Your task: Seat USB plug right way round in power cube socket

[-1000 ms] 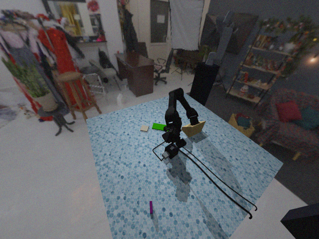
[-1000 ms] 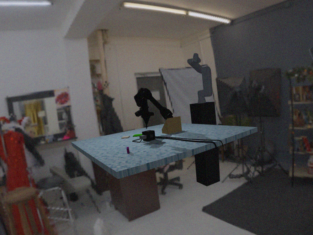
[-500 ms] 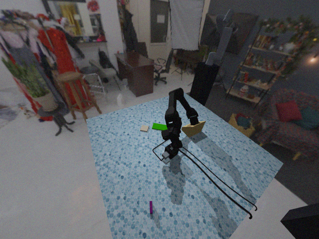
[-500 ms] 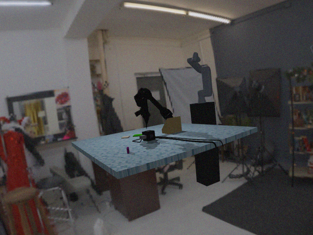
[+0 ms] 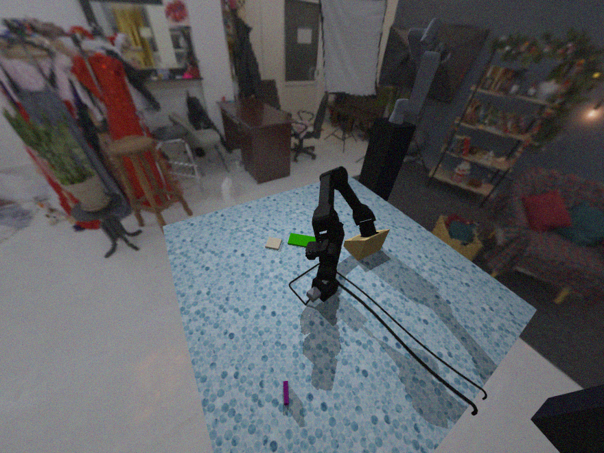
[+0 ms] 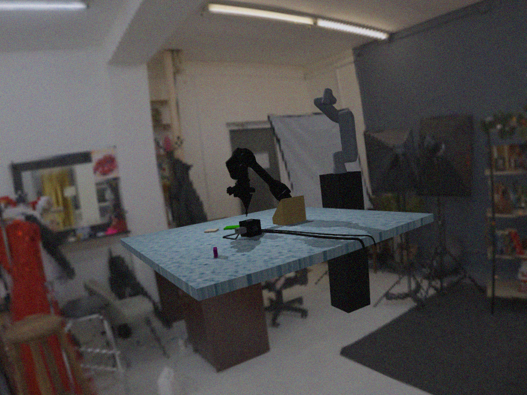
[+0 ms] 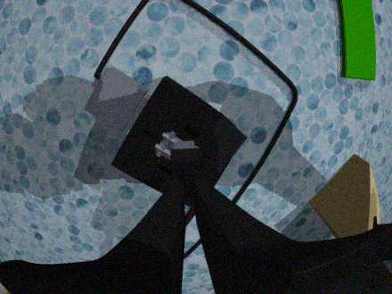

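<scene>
Right now my gripper tip is 20 mm above the USB plug. From my gripper tip the other things lie so: green block 280 mm to the right, 130 mm below, 50 mm behind; tan tile 330 mm to the right, 130 mm below, 100 mm ahead; USB socket 60 mm below, 10 mm to the left.
</scene>
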